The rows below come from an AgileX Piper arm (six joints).
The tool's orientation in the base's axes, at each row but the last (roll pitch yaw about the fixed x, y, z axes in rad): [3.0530, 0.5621, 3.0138]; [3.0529, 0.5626, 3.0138]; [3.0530, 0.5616, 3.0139]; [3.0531, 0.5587, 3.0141]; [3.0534, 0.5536, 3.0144]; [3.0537, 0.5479, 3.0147]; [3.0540, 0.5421, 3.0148]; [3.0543, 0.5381, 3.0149]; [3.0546, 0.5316, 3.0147]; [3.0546, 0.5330, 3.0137]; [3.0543, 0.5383, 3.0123]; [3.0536, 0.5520, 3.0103]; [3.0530, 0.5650, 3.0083]
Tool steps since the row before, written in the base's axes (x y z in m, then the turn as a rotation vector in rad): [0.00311, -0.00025, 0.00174, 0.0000, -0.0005, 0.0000]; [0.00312, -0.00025, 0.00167, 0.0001, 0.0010, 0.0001]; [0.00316, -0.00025, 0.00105, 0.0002, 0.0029, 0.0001]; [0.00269, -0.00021, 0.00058, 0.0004, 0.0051, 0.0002]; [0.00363, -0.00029, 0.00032, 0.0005, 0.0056, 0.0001]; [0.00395, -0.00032, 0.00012, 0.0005, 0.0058, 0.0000]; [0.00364, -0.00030, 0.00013, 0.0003, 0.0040, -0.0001]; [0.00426, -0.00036, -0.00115, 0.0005, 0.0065, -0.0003]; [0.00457, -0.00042, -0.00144, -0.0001, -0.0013, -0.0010]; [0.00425, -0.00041, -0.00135, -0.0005, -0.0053, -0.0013]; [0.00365, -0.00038, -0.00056, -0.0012, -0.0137, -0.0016]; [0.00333, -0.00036, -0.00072, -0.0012, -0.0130, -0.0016]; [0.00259, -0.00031, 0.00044, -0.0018, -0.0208, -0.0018]
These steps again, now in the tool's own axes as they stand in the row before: [-0.00356, 0.00013, 0.00020, -0.0001, -0.0005, 0.0000]; [-0.00354, 0.00013, 0.00027, 0.0000, 0.0010, 0.0000]; [-0.00324, 0.00008, 0.00081, 0.0001, 0.0029, 0.0001]; [-0.00259, 0.00005, 0.00094, 0.0001, 0.0051, 0.0001]; [-0.00326, 0.00003, 0.00165, 0.0001, 0.0056, 0.0003]; [-0.00344, 0.00001, 0.00197, 0.0002, 0.0058, 0.0004]; [-0.00319, 0.00001, 0.00178, 0.0002, 0.0040, 0.0003]; [-0.00308, -0.00010, 0.00318, 0.0004, 0.0065, 0.0007]; [-0.00322, -0.00015, 0.00357, 0.0005, -0.0014, 0.0008]; [-0.00299, -0.00015, 0.00333, 0.0005, -0.0054, 0.0007]; [-0.00286, -0.00011, 0.00236, 0.0003, -0.0138, 0.0005]; [-0.00247, -0.00013, 0.00237, 0.0004, -0.0131, 0.0005]; [-0.00244, -0.00005, 0.00102, 0.0001, -0.0210, 0.0002]
